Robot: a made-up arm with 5 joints. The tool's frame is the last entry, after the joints. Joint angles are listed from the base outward. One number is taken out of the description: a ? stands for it. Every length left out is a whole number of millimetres.
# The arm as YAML. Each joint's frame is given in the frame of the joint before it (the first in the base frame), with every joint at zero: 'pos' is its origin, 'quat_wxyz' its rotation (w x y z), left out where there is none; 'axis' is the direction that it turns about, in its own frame. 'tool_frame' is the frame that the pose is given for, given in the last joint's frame.
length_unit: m
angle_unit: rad
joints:
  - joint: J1
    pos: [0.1, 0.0, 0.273]
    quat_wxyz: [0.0, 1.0, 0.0, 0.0]
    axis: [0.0, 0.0, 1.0]
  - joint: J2
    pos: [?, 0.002, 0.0]
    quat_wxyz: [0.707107, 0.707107, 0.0, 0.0]
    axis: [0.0, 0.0, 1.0]
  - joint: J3
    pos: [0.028, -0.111, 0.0]
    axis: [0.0, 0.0, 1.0]
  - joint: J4
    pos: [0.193, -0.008, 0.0]
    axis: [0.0, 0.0, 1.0]
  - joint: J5
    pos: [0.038, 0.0, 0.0]
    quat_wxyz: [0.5, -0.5, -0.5, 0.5]
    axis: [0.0, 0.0, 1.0]
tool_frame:
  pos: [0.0, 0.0, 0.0]
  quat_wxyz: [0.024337, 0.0, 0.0, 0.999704]
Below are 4 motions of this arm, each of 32 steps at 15 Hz.
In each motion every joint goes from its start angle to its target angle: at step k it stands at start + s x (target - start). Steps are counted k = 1, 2, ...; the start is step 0. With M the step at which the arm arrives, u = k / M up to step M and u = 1 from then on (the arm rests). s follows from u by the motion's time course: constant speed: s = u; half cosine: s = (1 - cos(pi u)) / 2; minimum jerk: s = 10 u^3 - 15 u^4 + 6 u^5.
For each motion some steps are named. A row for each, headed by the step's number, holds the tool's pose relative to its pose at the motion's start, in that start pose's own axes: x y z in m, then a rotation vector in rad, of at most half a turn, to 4 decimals.
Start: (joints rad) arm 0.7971 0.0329 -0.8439 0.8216 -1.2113
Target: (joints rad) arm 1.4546 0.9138 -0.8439 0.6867 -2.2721
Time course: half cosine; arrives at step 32
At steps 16, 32:
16: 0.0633 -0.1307 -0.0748 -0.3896 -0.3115 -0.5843
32: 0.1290 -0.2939 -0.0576 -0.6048 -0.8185 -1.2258

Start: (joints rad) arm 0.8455 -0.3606 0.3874 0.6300 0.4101
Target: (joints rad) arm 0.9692 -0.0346 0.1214 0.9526 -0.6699
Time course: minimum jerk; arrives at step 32
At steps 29, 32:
29: -0.0146 -0.0284 -0.0327 -0.1551 0.3802 -1.1507
32: -0.0147 -0.0286 -0.0329 -0.1576 0.3827 -1.1589

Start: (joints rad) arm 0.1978 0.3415 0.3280 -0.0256 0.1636
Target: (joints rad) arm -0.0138 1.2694 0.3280 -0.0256 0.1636
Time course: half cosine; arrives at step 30
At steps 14, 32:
14: -0.0980 0.0337 -0.0275 0.1101 0.4052 0.0718
32: -0.2237 0.0555 -0.0017 0.2033 0.9070 0.1963

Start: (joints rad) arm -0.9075 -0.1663 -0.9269 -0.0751 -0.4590
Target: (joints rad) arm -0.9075 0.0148 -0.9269 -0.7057 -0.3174
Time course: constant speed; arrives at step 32
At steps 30, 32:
30: -0.0313 -0.0174 0.0026 0.1801 -0.3813 0.1308
32: -0.0335 -0.0186 0.0034 0.1903 -0.4076 0.1392

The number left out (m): 0.023
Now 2 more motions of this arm.
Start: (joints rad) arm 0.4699 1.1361 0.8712 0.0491 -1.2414
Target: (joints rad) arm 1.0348 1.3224 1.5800 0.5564 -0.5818
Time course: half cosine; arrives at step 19
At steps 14, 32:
14: -0.0765 -0.1386 0.0519 -0.7453 0.9841 0.2420
32: -0.0912 -0.1525 0.0779 -0.7922 1.2493 0.3060

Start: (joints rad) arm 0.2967 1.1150 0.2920 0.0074 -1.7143
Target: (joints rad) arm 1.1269 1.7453 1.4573 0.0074 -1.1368
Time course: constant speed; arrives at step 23
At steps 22, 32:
22: -0.0287 -0.2371 0.1850 -1.5266 0.6958 -0.2708
32: -0.0330 -0.2339 0.1997 -1.5700 0.7783 -0.2808

